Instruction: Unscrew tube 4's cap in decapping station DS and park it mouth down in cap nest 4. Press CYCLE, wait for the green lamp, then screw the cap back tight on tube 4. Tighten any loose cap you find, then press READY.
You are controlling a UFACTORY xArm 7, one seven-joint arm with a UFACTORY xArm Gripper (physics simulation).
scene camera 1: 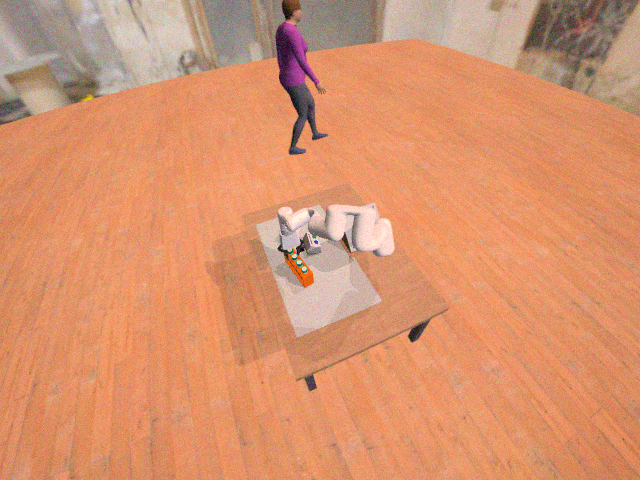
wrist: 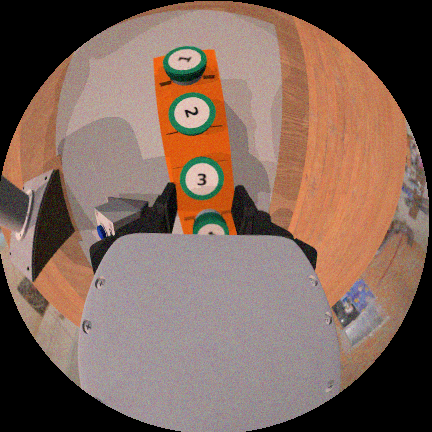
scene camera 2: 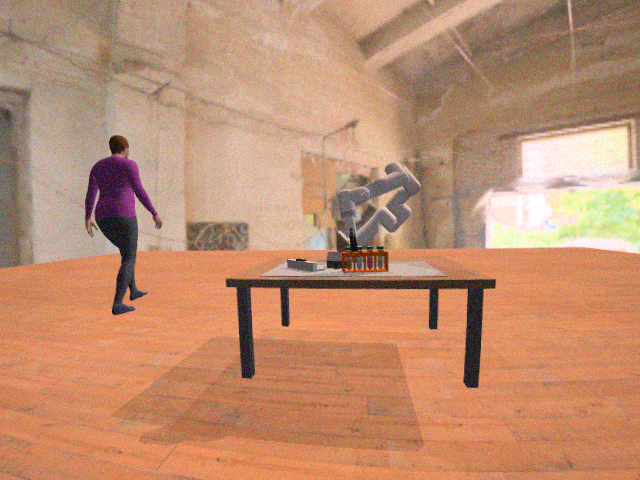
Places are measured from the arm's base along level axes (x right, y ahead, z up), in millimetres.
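Where they show: gripper, between the fingertips: (scene camera 1: 292, 255) (wrist: 204, 196) (scene camera 2: 355, 251); arm's base, origin of its link: (wrist: 24, 214).
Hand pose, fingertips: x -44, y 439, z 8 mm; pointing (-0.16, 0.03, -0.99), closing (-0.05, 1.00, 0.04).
Observation:
Each offset is from my fingertips to the top centre of the thing. "*": to the spot under its first point. Level surfaces: height alone.
An orange tube rack @[dx -47, dy -12, dz +4 mm] (wrist: 197, 149) (scene camera 1: 306, 278) (scene camera 2: 364, 268) stands on the grey mat @[dz -99 mm] (scene camera 1: 330, 305) and holds green-rimmed caps with white numbered tops. In the wrist view cap 1 @[dx -123, dy -31, dz +22 mm] (wrist: 184, 62) is farthest, then cap 2 @[dx -72, dy -18, dz +22 mm] (wrist: 191, 113) and cap 3 @[dx -22, dy -6, dz +22 mm] (wrist: 201, 177). Tube 4's cap @[dx +29, dy +7, dz +22 mm] (wrist: 210, 226) is nearest and half hidden under the gripper body. My gripper (wrist: 204, 196) (scene camera 1: 287, 249) (scene camera 2: 353, 244) points down over the rack's near end, one black finger on each side of cap 4, shut on it.
A grey control box @[dx +101, dy -139, dz -15 mm] (wrist: 116, 209) (scene camera 1: 312, 244) with a blue button stands left of the rack. A low grey strip @[* dx +272, dy -12, dz -69 mm] (scene camera 2: 302, 264) lies further along the wooden table (scene camera 1: 392, 310) (scene camera 2: 361, 283). A person in purple (scene camera 1: 295, 77) (scene camera 2: 117, 216) walks on the floor beyond the table.

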